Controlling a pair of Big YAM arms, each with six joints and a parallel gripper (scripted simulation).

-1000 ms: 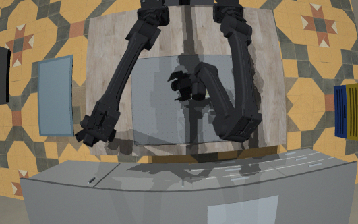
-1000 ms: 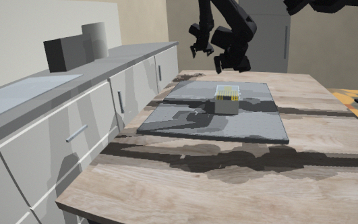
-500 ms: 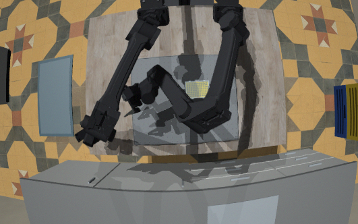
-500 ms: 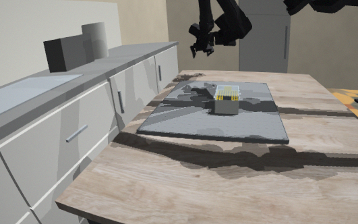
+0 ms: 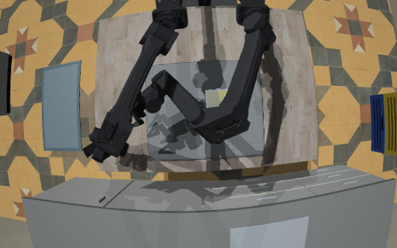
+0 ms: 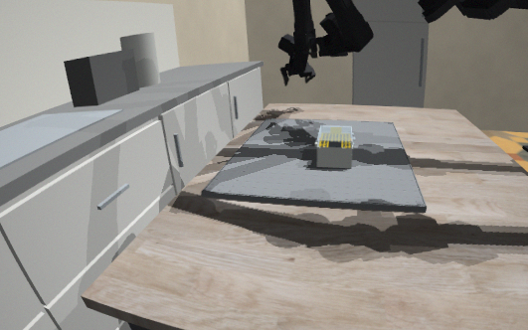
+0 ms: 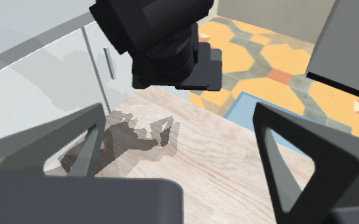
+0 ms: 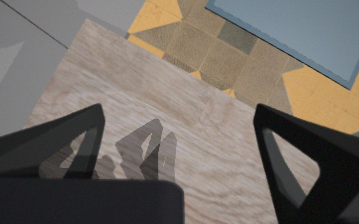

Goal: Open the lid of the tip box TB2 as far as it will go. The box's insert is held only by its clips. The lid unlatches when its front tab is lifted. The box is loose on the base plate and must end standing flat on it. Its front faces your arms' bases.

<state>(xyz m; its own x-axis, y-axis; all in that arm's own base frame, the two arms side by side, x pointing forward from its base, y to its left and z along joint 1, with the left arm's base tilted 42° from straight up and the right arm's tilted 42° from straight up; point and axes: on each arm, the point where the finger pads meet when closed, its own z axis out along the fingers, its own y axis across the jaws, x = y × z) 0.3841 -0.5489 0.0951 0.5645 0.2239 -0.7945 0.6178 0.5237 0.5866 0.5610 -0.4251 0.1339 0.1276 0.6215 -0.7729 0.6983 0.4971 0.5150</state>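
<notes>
Now: the clear lid 41 cm to the left of my left hand, 20 cm below it and 6 cm behind it. Also, from my left hand: tip box TB2 (41 cm to the left, 21 cm below, 6 cm behind); yellow insert (41 cm to the left, 20 cm below, 6 cm behind).
Right now my right hand is 610 mm to the right of the tip box TB2, 190 mm past it and 60 mm above it. From my right hand the other things lie so: clear lid 610 mm to the left, 190 mm behind, 40 mm below; then yellow insert 610 mm to the left, 180 mm behind, 50 mm below.
</notes>
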